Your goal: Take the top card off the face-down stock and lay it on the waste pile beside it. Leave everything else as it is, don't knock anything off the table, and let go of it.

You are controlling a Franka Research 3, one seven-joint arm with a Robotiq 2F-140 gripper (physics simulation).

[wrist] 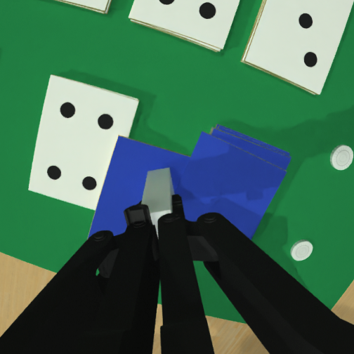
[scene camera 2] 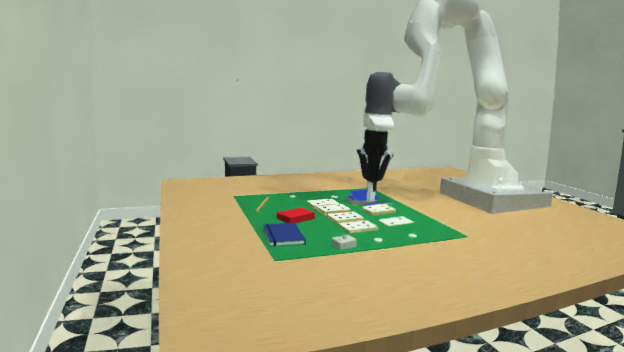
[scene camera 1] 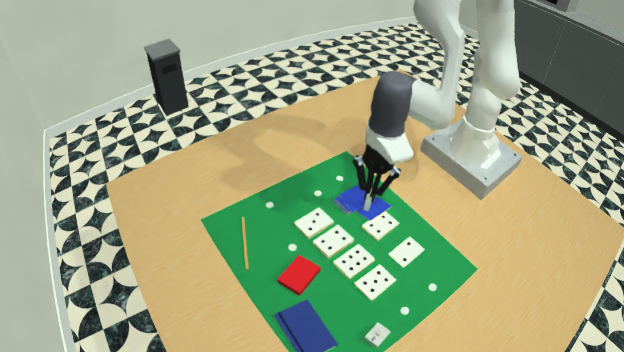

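Observation:
The face-down stock (scene camera 1: 351, 196) (scene camera 2: 357, 195) (wrist: 242, 185) is a blue stack with its layers skewed. A single blue card (scene camera 1: 378, 209) (wrist: 117, 187) sticks out from it towards the four-dot face-up pile (scene camera 1: 380, 225) (scene camera 2: 378, 210) (wrist: 82, 142), which lies beside the stock. In the wrist view the card's far edge overlaps that pile's near edge. My gripper (scene camera 1: 368, 202) (scene camera 2: 371, 192) (wrist: 161, 186) is shut and empty, pointing down, with its fingertips at the blue card's top face. The fingers hide part of the card and stock.
Several other face-up cards (scene camera 1: 353, 261) (scene camera 2: 345, 216) lie on the green mat (scene camera 1: 440, 260). A red box (scene camera 1: 299, 274) (scene camera 2: 295, 215), a dark blue notebook (scene camera 1: 307, 327) (scene camera 2: 285, 234), a thin stick (scene camera 1: 245, 242), a small grey block (scene camera 1: 377, 334) and white counters (scene camera 1: 292, 247) (wrist: 342, 157) lie farther off.

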